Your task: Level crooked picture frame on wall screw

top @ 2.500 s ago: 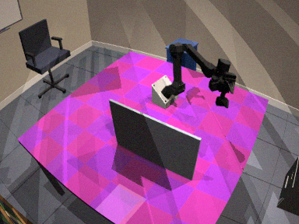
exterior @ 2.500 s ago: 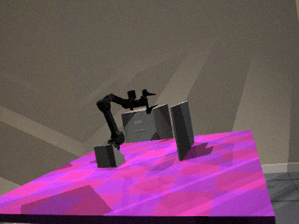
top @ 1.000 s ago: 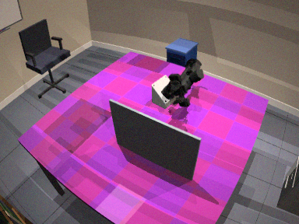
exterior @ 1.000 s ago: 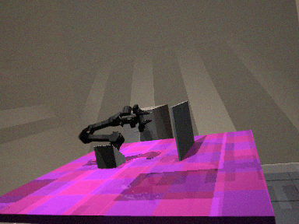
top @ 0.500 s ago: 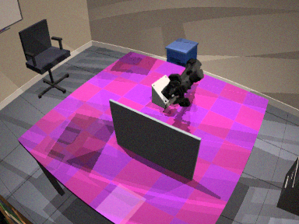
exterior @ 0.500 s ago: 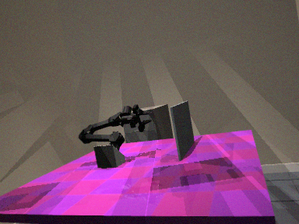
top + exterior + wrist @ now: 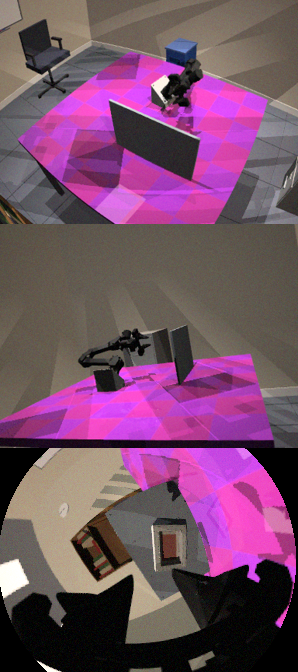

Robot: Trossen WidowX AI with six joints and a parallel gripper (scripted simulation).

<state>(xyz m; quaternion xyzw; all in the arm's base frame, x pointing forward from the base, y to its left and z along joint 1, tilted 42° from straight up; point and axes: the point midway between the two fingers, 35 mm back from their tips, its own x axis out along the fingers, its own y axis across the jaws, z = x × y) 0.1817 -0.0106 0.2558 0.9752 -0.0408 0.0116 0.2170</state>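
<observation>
Right now my gripper tip is 190 mm short of the picture frame, 90 mm above it and 30 mm to the right of it. The rest, counted from my gripper tip: grey wall panel 200 mm ahead, 100 mm below, 20 mm to the left.
</observation>
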